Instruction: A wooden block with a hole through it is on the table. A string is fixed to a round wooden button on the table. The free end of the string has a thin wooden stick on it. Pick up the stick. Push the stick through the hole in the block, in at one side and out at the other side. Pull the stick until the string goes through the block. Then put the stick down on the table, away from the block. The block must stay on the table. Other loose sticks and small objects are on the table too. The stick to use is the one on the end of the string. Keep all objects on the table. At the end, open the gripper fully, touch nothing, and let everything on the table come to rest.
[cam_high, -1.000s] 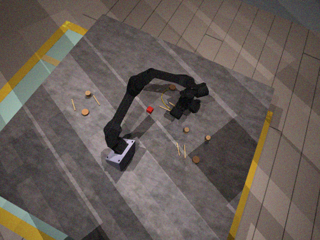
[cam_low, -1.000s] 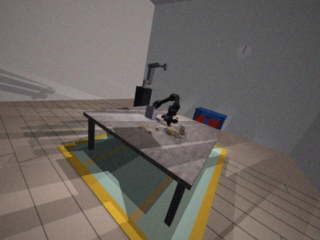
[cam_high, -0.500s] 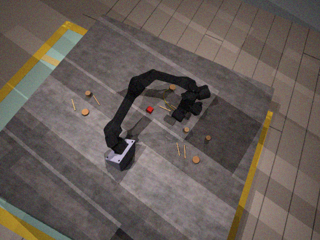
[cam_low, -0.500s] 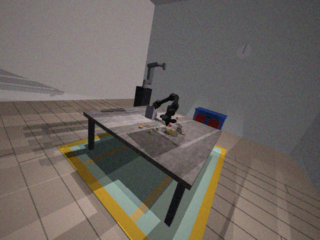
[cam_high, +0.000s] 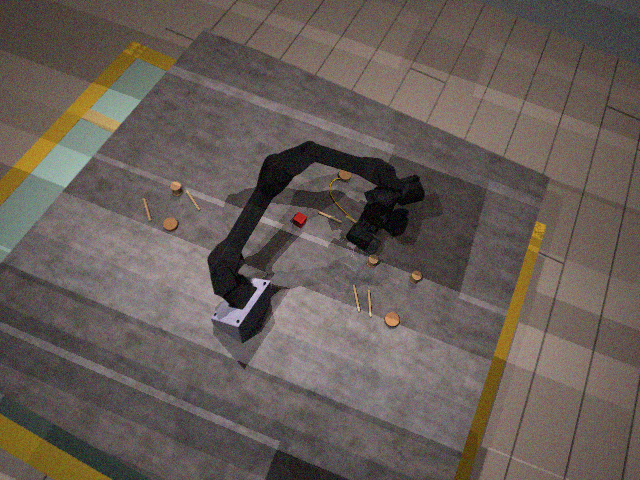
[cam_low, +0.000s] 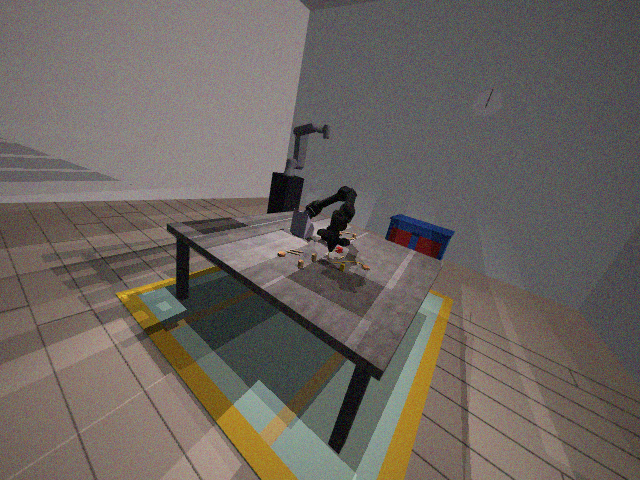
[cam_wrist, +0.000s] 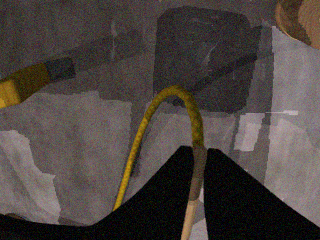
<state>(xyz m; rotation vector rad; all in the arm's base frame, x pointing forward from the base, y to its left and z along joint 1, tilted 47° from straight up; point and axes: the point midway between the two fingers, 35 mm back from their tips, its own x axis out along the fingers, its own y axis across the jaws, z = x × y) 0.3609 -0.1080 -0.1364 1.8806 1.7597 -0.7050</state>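
Right now my gripper tip is 6 cm to the left of the round wooden block, 6 cm past it and 5 cm above it. Also, from my gripper tip: red block: 19 cm to the left, 5 cm below, 5 cm behind; then yellow block: 10 cm ahead, 4 cm below, 1 cm to the right; then round wooden button: 16 cm ahead, 15 cm to the left, 6 cm below.
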